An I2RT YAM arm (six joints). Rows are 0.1 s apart.
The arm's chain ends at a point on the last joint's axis. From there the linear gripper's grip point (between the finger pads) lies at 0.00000 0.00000 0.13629 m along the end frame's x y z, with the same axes.
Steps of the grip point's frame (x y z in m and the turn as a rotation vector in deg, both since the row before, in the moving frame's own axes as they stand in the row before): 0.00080, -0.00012, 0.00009, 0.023, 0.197, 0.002; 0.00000, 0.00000, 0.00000, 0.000, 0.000, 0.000; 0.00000, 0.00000, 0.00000, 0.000, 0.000, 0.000; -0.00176, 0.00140, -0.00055, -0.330, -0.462, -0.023; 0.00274, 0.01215, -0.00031, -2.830, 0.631, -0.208; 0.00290, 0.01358, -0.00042, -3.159, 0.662, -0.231; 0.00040, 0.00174, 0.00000, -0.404, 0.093, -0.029; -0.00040, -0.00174, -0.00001, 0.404, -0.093, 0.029; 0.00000, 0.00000, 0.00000, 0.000, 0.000, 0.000; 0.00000, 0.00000, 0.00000, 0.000, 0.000, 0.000; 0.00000, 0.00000, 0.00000, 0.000, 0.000, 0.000
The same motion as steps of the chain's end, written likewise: 0.00033, -0.00007, 0.00009, 0.023, 0.197, 0.002; 0.00000, 0.00000, 0.00000, 0.000, 0.000, 0.000; 0.00000, 0.00000, 0.00000, 0.000, 0.000, 0.000; -0.00066, 0.00061, -0.00054, -0.330, -0.462, -0.023; 0.00123, 0.00542, -0.00014, -2.830, 0.631, -0.208; 0.00131, 0.00607, -0.00020, -3.159, 0.662, -0.231; 0.00018, 0.00078, 0.00000, -0.404, 0.093, -0.029; -0.00018, -0.00078, -0.00001, 0.404, -0.093, 0.029; 0.00000, 0.00000, 0.00000, 0.000, 0.000, 0.000; 0.00000, 0.00000, 0.00000, 0.000, 0.000, 0.000; 0.00000, 0.00000, 0.00000, 0.000, 0.000, 0.000
